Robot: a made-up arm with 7 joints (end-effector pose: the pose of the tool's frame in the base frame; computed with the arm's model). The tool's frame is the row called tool.
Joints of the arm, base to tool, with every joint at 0 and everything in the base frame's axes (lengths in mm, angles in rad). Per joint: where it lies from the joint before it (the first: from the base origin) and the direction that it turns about. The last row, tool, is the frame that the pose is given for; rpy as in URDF.
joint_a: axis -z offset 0 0 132.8
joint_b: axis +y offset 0 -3.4 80.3
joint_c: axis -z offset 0 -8.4 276.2
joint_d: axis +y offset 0 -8.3 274.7
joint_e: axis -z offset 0 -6.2 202.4
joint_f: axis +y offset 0 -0.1 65.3
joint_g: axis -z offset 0 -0.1 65.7
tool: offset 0 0 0 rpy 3.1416 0 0
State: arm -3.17 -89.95 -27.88 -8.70 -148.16 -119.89 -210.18
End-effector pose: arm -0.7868 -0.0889 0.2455 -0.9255 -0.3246 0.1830 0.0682
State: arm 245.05 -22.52 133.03 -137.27 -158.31 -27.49 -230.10
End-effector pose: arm -0.1691 -0.0691 0.5746 0.6551 0.0173 0.7331 0.1820
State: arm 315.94 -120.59 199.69 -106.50 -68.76 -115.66 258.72
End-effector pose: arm -0.3568 -0.3750 0.1790 0.6546 0.1894 0.1602 0.7141
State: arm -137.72 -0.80 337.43 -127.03 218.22 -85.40 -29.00
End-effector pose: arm 0.2652 -0.0276 0.6378 0.8713 0.1654 -0.4393 0.1430
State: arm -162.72 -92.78 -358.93 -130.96 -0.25 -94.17 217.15
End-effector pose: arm 0.3137 -0.0726 0.0415 -0.8312 0.4243 -0.3555 0.0516
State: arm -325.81 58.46 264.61 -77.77 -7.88 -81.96 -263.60
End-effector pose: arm 0.2427 -0.5186 0.4562 0.0243 0.4302 -0.0917 0.8977
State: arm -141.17 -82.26 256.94 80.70 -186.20 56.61 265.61
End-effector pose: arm 0.3363 -0.6254 0.2555 -0.2607 -0.7007 -0.4560 0.4828
